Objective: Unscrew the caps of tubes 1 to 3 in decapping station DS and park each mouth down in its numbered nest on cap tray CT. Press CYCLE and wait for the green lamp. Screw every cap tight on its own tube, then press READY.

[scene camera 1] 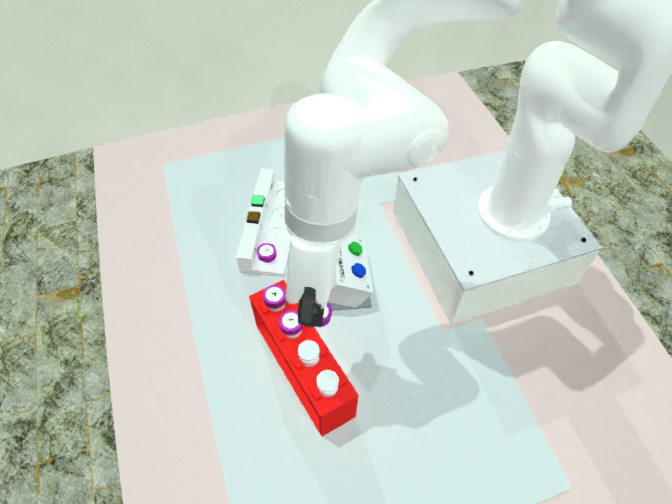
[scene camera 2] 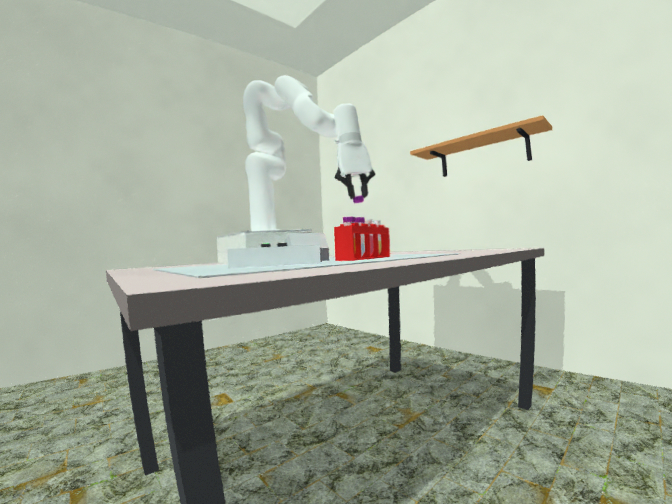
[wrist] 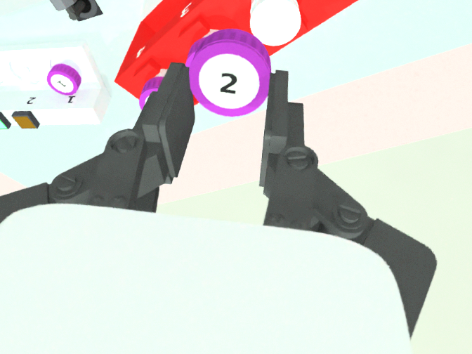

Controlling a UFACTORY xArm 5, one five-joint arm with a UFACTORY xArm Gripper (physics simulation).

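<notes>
My gripper (scene camera 1: 317, 314) (scene camera 2: 358, 196) (wrist: 230, 94) is shut on the purple cap numbered 2 (scene camera 1: 325, 313) (scene camera 2: 358, 199) (wrist: 228, 82), held in the air above the red rack (scene camera 1: 339, 415) (scene camera 2: 343, 244) (wrist: 132, 75). In scene camera 1, two tubes at the rack's near end, one here (scene camera 1: 308, 351) and one here (scene camera 1: 327, 382), are uncapped with white tops. A purple cap marked 3 (scene camera 1: 290, 322) and another purple cap (scene camera 1: 274, 295) sit on the other two tubes. Cap 1 (scene camera 1: 266, 252) (wrist: 62, 80) rests on the white cap tray (scene camera 1: 245, 262) (wrist: 92, 107).
The tray's green lamp (scene camera 1: 257, 200) is bright; its amber lamp (scene camera 1: 253, 217) (wrist: 25, 120) looks dark in scene camera 1. A control box (scene camera 1: 347, 295) with a green button (scene camera 1: 355, 247) and a blue button (scene camera 1: 358, 270) stands close behind the gripper, near the robot's metal base (scene camera 1: 434, 217).
</notes>
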